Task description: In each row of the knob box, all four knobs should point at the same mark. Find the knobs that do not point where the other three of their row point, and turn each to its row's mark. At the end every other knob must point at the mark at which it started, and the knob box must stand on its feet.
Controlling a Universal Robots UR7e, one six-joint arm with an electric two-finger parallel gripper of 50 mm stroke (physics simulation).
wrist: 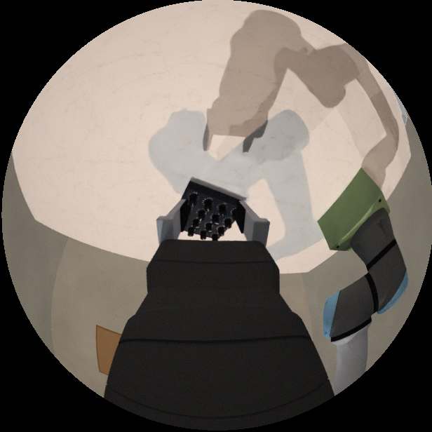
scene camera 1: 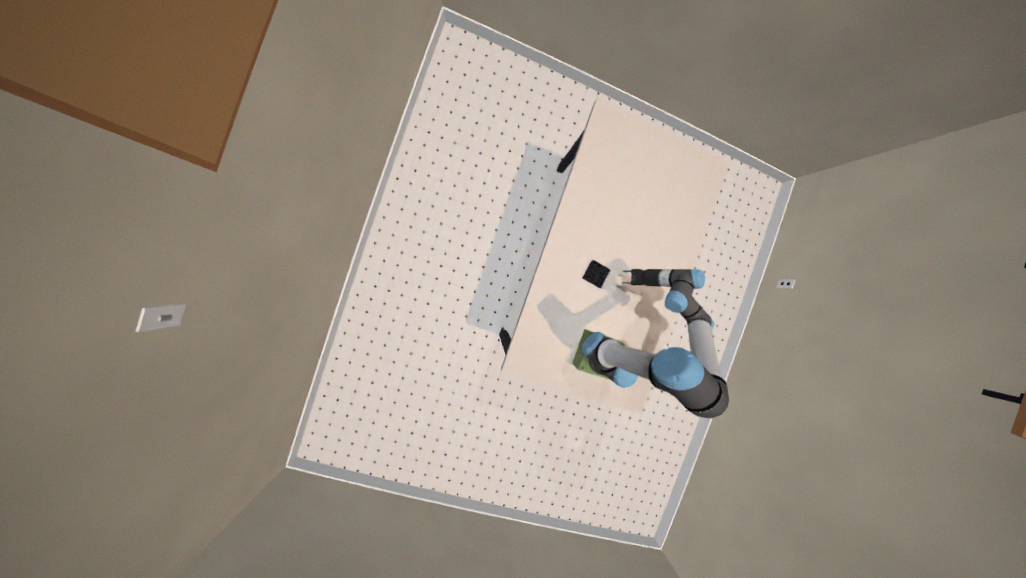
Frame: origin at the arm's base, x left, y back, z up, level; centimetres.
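Seen in the pictures: gripper, between the fingertips: point(scene camera 1: 623, 277).
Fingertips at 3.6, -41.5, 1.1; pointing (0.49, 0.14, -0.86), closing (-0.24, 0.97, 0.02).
Observation:
A point is followed by its place in that frame, as x, y, z.
The black knob box point(scene camera 1: 595, 273) @(14.7, -39.8, -6.5) point(wrist: 210, 212) stands on the pale table point(scene camera 1: 646, 179) @(2.5, -95.6, -8.7) point(wrist: 95, 105). In the wrist view its dark top shows obliquely beyond and between the fingers, with several black knobs in rows. Part of the box is hidden behind the fingers and the gripper body. The knob pointers and row marks are too small and dark to read in either view. My gripper point(scene camera 1: 623, 277) @(3.6, -41.5, 1.1) point(wrist: 211, 209) is open, with nothing between its fingers. In the scene view it is beside the box, to its right in the picture, with a gap between them.
A green block point(scene camera 1: 585, 353) point(wrist: 350, 212) lies at the arm's base, to the right in the wrist view. Shadows of the arm fall on the table around the box. A brown panel point(scene camera 1: 136, 64) point(wrist: 107, 347) is far off to one side.

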